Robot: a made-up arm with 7 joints.
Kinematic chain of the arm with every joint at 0, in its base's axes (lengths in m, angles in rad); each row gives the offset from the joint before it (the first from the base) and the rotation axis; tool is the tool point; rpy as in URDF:
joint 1: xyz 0 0 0.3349 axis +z
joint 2: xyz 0 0 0 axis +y
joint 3: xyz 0 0 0.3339 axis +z
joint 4: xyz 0.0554 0 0 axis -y
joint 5: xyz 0.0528 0 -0.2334 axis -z
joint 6: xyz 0 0 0 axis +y
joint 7: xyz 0.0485 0 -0.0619 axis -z
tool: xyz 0 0 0 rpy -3.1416 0 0
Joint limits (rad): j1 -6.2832..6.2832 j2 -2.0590..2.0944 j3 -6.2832..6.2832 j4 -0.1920..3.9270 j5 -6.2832..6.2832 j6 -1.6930..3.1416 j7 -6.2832..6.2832
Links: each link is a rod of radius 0.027 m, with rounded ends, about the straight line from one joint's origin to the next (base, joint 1, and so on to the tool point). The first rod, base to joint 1, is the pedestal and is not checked.
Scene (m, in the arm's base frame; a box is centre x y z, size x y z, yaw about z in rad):
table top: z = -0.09
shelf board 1: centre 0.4 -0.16 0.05 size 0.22 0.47 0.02 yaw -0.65
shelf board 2: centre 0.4 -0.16 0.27 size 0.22 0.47 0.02 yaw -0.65
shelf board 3: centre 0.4 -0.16 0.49 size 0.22 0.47 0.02 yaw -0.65
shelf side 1: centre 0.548 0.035 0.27 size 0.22 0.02 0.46 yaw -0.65
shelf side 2: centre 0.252 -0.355 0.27 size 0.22 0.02 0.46 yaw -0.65
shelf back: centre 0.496 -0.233 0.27 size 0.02 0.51 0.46 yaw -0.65
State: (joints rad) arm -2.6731 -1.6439 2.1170 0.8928 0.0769 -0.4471 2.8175
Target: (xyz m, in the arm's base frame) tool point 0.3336 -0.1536 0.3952
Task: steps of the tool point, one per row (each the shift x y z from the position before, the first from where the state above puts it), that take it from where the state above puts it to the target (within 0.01 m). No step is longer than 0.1 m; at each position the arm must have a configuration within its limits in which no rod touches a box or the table.
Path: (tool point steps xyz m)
1: -0.0601 0.0495 -0.0073
2: -0.0665 0.0467 0.0073
3: 0.0147 -0.0111 0.0679
4: -0.0005 -0.0006 0.0684
5: -0.0165 0.0069 0.0629
6: -0.0308 0.0113 0.0525
7: 0.0745 -0.0511 0.0012
8: 0.0643 -0.0544 -0.0012

